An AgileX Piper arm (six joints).
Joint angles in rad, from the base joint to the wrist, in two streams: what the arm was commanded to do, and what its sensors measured. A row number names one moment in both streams.
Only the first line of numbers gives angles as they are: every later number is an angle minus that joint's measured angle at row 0.
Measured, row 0:
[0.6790, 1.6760, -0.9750, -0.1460, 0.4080, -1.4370]
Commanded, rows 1 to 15:
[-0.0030, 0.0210, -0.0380, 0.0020, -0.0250, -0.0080]
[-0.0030, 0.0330, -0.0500, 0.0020, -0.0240, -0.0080]
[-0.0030, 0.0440, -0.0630, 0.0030, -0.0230, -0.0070]
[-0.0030, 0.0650, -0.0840, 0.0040, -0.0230, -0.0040]
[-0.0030, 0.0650, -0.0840, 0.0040, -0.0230, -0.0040]
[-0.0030, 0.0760, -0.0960, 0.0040, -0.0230, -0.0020]
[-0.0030, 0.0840, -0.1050, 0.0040, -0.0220, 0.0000]
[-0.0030, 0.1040, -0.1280, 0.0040, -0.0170, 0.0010]
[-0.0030, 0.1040, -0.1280, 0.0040, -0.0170, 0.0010]
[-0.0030, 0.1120, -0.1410, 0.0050, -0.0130, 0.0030]
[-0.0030, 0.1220, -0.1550, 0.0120, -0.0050, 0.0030]
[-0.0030, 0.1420, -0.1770, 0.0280, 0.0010, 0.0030]
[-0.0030, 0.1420, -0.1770, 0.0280, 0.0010, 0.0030]
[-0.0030, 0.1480, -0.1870, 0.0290, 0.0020, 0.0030]
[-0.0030, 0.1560, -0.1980, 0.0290, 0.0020, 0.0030]
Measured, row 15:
[0.0000, 0.1430, -0.1630, 0.0180, 0.0140, 0.0010]
